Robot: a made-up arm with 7 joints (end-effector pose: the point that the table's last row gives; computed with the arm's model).
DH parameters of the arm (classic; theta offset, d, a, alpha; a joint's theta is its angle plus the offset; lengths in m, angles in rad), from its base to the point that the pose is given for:
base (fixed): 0 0.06 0.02 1.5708
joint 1: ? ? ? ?
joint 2: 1.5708 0 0 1.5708
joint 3: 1.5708 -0.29 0 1.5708
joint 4: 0 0.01 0.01 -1.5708
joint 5: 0 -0.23 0.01 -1.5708
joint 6: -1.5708 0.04 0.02 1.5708
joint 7: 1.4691 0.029 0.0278 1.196
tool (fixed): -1.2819 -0.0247 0 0
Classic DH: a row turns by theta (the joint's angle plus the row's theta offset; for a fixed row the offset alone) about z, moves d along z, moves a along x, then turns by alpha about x.
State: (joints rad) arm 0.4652 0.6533 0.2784 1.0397 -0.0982 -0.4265 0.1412
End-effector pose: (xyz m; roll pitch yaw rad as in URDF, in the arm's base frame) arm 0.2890 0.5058 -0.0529 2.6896 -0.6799 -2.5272
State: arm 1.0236 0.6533 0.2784 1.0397 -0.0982 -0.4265 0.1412
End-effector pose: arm 0.3080 0.5058 0.1068 3.0063 -0.1978 -2.6667
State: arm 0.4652 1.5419 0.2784 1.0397 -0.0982 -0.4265 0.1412
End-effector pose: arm 0.1304 0.5770 0.2631 2.1869 -0.0380 -1.9168
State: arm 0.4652 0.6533 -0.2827 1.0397 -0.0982 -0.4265 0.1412
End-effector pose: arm 0.3494 0.4117 -0.1031 2.1971 -0.8567 -2.5835
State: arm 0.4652 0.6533 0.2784 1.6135 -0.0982 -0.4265 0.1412
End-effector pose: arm 0.2628 0.4302 0.0584 2.6441 -0.1565 -2.7424
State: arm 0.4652 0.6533 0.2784 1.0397 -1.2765 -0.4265 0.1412
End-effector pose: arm 0.3157 0.4484 -0.0133 1.5472 -0.1180 -1.8306
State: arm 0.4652 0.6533 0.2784 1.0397 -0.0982 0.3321 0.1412
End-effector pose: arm 0.2760 0.5003 -0.0581 2.2131 -1.3002 -1.7244
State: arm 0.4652 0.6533 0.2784 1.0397 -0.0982 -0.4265 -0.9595
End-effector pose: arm 0.2546 0.5013 -0.0676 -2.8107 -0.3717 -2.1015
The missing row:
joint 1: 1.5708 -0.17 0.03 1.5708
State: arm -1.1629 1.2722 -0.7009 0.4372 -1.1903 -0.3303 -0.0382
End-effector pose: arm -0.1005 0.5960 -0.1470 -1.0367 -0.1173 -1.9460
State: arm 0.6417 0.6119 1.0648 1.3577 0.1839 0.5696 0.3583
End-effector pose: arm 0.1514 0.5473 -0.0084 -2.2476 -0.6706 3.0342
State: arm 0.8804 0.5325 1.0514 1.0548 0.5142 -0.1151 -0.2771
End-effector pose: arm 0.2424 0.5423 -0.0657 -1.7425 -0.1010 -2.8350
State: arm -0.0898 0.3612 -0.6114 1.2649 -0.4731 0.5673 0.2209
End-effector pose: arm 0.2044 0.2063 -0.2652 0.4160 -0.6847 -1.0446
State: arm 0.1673 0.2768 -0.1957 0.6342 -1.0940 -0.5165 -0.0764
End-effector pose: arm 0.2823 0.2821 -0.2973 1.1448 -0.8103 -2.0180
